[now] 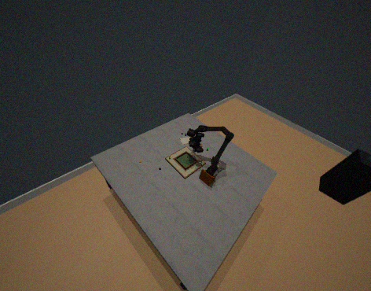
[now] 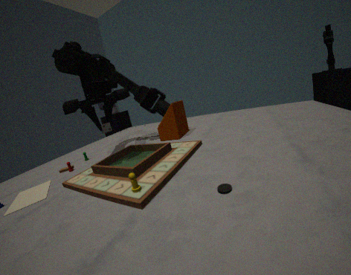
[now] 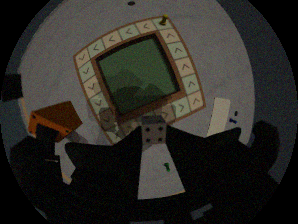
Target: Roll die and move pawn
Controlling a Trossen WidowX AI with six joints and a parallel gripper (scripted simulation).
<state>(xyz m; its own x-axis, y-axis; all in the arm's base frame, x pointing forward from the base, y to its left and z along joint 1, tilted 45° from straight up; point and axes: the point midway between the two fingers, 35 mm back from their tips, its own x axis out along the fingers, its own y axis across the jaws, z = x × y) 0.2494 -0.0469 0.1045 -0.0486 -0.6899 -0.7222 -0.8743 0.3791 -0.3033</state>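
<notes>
Now: gripper tip 180 mm to the right of the yellow pawn, 150 mm short of it and 80 mm above it. The rest, counted from my gripper tip: red pawn (180 mm to the right, 90 mm below, 50 mm ahead); then green tray floor (100 mm below, 80 mm to the left, 20 mm ahead); then die (right at my gripper tip).
</notes>
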